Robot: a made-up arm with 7 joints. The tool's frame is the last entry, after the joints. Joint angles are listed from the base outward. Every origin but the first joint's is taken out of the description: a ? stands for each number. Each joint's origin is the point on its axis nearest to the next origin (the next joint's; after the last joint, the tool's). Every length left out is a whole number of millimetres.
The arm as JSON. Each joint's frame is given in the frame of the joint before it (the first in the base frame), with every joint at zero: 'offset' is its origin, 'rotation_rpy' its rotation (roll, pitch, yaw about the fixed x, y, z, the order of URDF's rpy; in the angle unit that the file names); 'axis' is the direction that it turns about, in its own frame. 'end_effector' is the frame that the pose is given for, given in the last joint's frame.
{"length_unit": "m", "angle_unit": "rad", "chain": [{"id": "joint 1", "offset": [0.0, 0.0, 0.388], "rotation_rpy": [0.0, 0.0, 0.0], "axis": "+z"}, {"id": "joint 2", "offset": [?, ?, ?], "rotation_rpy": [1.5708, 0.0, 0.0], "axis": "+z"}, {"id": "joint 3", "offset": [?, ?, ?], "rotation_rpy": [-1.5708, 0.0, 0.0], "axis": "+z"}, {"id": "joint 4", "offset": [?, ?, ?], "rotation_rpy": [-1.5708, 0.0, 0.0], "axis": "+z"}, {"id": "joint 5", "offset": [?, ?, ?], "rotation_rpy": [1.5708, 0.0, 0.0], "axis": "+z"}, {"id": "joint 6", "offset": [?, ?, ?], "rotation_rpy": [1.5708, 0.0, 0.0], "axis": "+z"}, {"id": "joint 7", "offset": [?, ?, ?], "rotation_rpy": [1.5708, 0.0, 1.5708], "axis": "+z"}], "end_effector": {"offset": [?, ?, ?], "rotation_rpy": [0.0, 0.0, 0.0]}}
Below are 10 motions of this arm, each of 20 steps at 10 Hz.
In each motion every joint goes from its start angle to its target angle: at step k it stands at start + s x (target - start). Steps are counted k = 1, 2, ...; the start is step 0. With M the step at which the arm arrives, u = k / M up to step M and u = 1 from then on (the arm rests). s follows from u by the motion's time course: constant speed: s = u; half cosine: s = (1 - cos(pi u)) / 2; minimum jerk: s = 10 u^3 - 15 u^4 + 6 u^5.
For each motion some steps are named. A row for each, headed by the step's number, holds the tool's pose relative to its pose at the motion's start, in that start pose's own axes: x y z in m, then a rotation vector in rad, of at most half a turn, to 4 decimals.
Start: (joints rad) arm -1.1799 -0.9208 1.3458 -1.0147 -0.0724 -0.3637 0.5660
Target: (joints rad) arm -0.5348 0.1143 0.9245 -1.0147 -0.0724 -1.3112 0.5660
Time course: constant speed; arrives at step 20
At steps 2, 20:
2: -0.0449 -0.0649 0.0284 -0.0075 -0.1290 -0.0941
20: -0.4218 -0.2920 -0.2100 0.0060 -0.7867 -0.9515

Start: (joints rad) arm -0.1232 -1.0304 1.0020 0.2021 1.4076 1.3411 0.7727
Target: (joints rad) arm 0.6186 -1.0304 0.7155 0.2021 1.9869 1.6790 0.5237
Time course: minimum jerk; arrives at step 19
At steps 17, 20:
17: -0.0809 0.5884 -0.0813 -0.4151 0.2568 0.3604
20: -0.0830 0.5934 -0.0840 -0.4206 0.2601 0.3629

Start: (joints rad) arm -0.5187 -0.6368 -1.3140 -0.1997 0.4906 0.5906 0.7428
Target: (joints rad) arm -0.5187 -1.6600 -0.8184 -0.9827 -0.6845 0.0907 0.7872
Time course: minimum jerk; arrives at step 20
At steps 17, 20:
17: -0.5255 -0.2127 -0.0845 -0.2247 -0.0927 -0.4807
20: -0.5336 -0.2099 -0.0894 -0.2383 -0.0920 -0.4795

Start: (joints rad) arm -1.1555 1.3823 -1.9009 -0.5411 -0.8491 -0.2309 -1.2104
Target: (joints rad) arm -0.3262 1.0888 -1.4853 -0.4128 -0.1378 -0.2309 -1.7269
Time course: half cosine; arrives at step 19
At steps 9, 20:
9: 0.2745 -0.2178 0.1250 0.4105 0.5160 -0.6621
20: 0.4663 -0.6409 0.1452 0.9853 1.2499 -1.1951

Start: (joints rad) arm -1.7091 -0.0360 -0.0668 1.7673 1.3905 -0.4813 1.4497
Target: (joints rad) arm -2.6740 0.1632 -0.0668 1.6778 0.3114 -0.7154 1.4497
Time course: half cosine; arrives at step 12
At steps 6, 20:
6: -0.0097 0.2259 -0.2167 0.3351 0.3824 0.2959
20: -0.0413 0.5370 -0.2673 0.6578 0.5569 0.8558

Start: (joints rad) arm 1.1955 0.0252 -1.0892 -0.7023 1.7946 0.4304 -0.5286
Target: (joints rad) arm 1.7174 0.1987 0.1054 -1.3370 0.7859 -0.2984 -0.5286
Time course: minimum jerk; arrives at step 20
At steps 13, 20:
13: 0.0694 -0.1807 -0.5721 -0.2691 0.5700 -0.2867
20: -0.1080 -0.1947 -0.7254 -0.4273 0.7766 -0.1296

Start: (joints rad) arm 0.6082 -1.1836 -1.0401 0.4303 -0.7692 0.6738 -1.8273
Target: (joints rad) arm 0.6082 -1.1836 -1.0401 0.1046 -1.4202 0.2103 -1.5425
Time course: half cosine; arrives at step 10
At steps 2, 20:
2: -0.0090 0.0049 -0.0121 0.0371 -0.0557 0.0072
20: -0.0945 0.0158 -0.1368 0.3722 -0.6753 0.2609

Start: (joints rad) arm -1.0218 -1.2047 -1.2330 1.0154 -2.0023 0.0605 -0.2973
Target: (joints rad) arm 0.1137 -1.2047 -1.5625 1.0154 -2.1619 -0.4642 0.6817
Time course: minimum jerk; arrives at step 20
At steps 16, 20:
16: -0.8713 0.2479 0.0194 -0.2092 -0.8434 1.8612
20: -0.9283 0.2311 0.0198 -0.2205 -0.9102 1.9670

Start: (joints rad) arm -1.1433 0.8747 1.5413 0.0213 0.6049 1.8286 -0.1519
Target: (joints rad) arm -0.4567 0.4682 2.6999 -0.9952 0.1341 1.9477 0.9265
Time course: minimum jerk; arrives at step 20
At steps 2, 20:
2: 0.0073 0.0004 0.0003 0.0000 0.0139 0.0198
20: 0.2866 0.4833 -0.4743 -0.0842 2.0769 1.7377

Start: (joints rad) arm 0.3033 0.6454 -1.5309 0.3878 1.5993 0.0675 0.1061
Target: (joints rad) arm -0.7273 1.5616 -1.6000 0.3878 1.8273 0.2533 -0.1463
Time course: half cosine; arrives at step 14
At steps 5, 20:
5: -0.0441 -0.2124 -0.2833 -0.0056 0.3596 -0.3062
20: -0.7097 -0.6924 -0.6419 0.1659 1.0205 -1.3146

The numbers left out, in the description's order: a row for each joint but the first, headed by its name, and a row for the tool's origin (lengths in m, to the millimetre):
joint 2: 0.0 -0.067 0.0
joint 3: 0.0 0.395 0.0
joint 4: 0.022 0.062 0.0
joint 5: -0.023 -0.419 0.0
joint 6: 0.0 -0.113 0.0
joint 7: 0.017 0.125 0.0
tool: 0.0 0.0 0.0

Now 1 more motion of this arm.
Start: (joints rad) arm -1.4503 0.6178 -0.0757 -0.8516 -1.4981 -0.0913 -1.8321
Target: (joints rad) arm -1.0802 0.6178 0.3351 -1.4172 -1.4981 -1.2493 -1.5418
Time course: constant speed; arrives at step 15
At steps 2, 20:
2: -0.0366 -0.0261 0.0807 0.2214 0.1069 0.1117
20: -0.0703 -0.4209 0.4461 1.7692 0.7495 0.6727

